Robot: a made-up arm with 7 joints. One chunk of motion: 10 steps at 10 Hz.
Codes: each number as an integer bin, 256 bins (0 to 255) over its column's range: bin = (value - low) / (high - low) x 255, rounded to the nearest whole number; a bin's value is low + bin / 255 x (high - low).
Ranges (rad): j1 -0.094..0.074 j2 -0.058..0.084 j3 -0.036..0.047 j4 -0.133..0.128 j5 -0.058..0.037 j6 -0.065..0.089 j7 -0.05..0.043
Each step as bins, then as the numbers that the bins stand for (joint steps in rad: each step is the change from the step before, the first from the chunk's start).
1 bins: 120 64 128 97 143 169 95
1 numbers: -0.01494 -0.02236 0.00566 -0.03372 -0.00473 0.03706 -0.01535
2 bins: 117 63 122 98 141 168 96
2 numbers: -0.01692 -0.02292 0.00371 -0.03269 -0.00547 0.03646 -0.01499
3 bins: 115 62 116 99 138 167 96
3 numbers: -0.01824 -0.02347 0.00176 -0.03167 -0.00659 0.03585 -0.01499
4 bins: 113 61 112 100 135 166 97
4 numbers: -0.01955 -0.02403 0.00045 -0.03065 -0.00771 0.03525 -0.01462
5 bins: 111 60 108 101 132 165 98
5 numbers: -0.02087 -0.02459 -0.00085 -0.02962 -0.00882 0.03465 -0.01426
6 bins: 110 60 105 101 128 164 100
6 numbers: -0.02153 -0.02459 -0.00182 -0.02962 -0.01031 0.03404 -0.01353
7 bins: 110 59 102 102 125 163 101
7 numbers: -0.02153 -0.02515 -0.00280 -0.02860 -0.01143 0.03344 -0.01316
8 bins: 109 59 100 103 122 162 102
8 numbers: -0.02219 -0.02515 -0.00345 -0.02758 -0.01255 0.03284 -0.01280
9 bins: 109 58 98 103 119 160 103
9 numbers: -0.02219 -0.02570 -0.00410 -0.02758 -0.01367 0.03163 -0.01244
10 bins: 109 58 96 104 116 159 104
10 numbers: -0.02219 -0.02570 -0.00475 -0.02655 -0.01478 0.03102 -0.01207
